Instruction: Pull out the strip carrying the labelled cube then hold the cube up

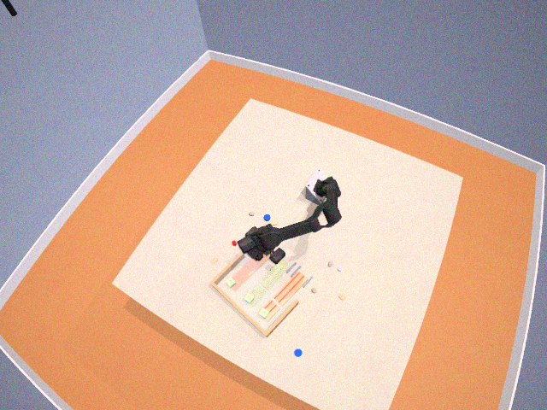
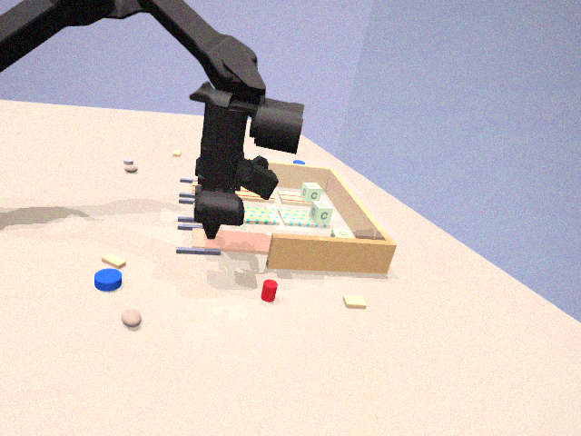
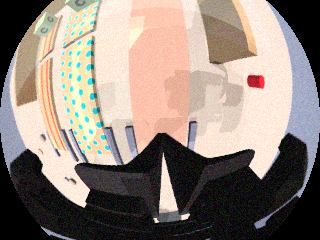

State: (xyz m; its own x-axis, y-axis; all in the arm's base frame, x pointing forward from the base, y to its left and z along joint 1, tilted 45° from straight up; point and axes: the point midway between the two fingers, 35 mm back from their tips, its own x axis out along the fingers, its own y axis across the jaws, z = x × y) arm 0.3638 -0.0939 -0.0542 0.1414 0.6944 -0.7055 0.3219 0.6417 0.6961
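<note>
The red cylinder lies 15 cm to the right of my gripper tip, 2 cm ahead of it and 1 cm above it.
</note>
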